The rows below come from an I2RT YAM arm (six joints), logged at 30 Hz.
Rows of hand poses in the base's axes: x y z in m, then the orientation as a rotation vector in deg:
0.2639 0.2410 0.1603 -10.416 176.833 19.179
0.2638 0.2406 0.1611 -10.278 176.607 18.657
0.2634 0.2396 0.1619 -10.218 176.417 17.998
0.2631 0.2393 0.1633 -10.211 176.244 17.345
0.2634 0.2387 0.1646 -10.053 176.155 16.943
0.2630 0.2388 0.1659 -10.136 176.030 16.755
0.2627 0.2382 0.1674 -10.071 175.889 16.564
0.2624 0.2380 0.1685 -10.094 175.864 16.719
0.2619 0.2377 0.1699 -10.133 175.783 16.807
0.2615 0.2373 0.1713 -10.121 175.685 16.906
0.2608 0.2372 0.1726 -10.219 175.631 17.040
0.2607 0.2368 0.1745 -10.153 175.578 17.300
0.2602 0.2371 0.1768 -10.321 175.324 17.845
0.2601 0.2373 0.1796 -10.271 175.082 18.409
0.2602 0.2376 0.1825 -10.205 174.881 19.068
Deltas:
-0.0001 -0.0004 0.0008 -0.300 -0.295 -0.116
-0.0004 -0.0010 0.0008 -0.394 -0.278 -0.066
-0.0003 -0.0003 0.0014 -0.394 -0.259 -0.031
0.0003 -0.0006 0.0013 -0.242 -0.140 -0.117
-0.0004 0.0001 0.0013 -0.107 -0.148 0.042
-0.0003 -0.0006 0.0015 -0.104 -0.164 -0.055
-0.0003 -0.0002 0.0011 0.101 -0.005 0.018
-0.0005 -0.0003 0.0014 0.065 -0.069 0.023
-0.0004 -0.0004 0.0014 0.075 -0.084 -0.011
-0.0007 -0.0001 0.0013 0.090 -0.036 0.064
-0.0001 -0.0004 0.0019 0.174 -0.018 -0.039
-0.0005 0.0003 0.0023 0.375 -0.179 0.110
-0.0001 0.0002 0.0028 0.391 -0.160 -0.030
0.0001 0.0003 0.0029 0.448 -0.104 -0.035

